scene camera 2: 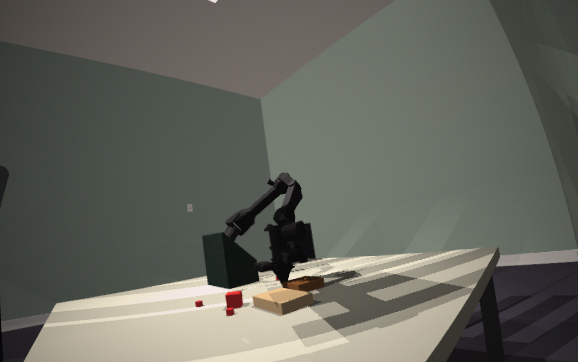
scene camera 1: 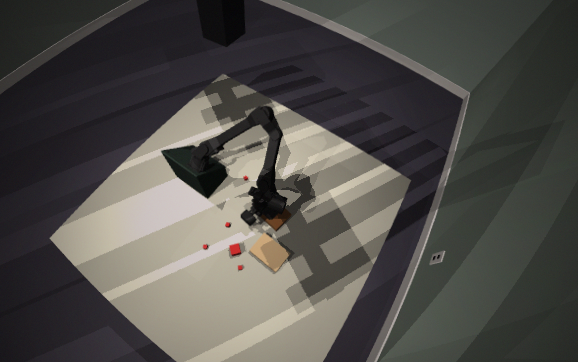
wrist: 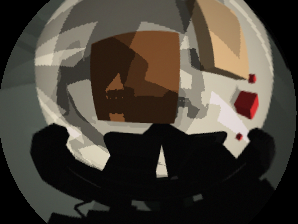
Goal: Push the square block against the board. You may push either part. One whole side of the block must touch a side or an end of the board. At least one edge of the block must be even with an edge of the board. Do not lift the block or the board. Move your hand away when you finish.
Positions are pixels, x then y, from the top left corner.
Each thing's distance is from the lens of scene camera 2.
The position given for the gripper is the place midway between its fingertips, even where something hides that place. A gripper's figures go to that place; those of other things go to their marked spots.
gripper (scene camera 2: 285, 287): 0.93 m
tan board (scene camera 2: 282, 301): 0.67 m
